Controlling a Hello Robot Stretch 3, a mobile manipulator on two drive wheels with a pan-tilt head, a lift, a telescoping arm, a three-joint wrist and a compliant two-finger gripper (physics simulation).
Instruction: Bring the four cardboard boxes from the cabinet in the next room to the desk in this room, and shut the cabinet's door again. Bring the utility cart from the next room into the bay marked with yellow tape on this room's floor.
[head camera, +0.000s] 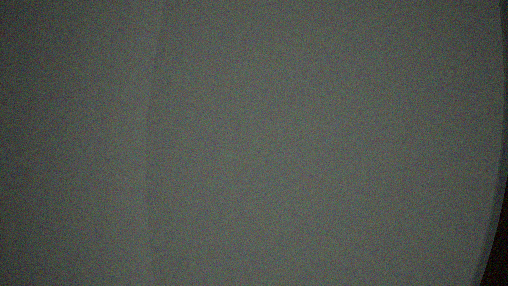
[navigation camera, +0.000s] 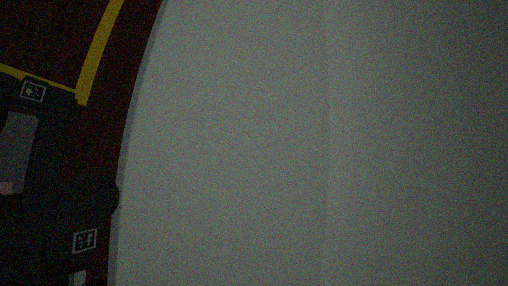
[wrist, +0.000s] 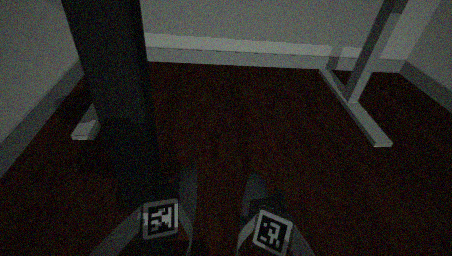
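Observation:
My gripper (wrist: 221, 188) is open and empty in the wrist view, its two fingers apart above the dark red-brown floor. Beyond it stands a pale leg with a long foot (wrist: 367, 125) at the right, which looks like the desk's; part of another pale foot (wrist: 86, 130) shows at the left. The desk's top does not show in the wrist view. Yellow tape (navigation camera: 97, 47) of the floor bay forms a corner at the upper left of the navigation view. The boxes, cabinet and utility cart do not show in these views.
A plain grey wall (head camera: 300, 140) (navigation camera: 240, 140) fills most of the head and navigation views. A wide dark upright (wrist: 112, 60) stands at the left in the wrist view. A pale baseboard (wrist: 230, 52) runs behind. My dark base with a marker (navigation camera: 85, 241) is at the navigation view's lower left, near the wall.

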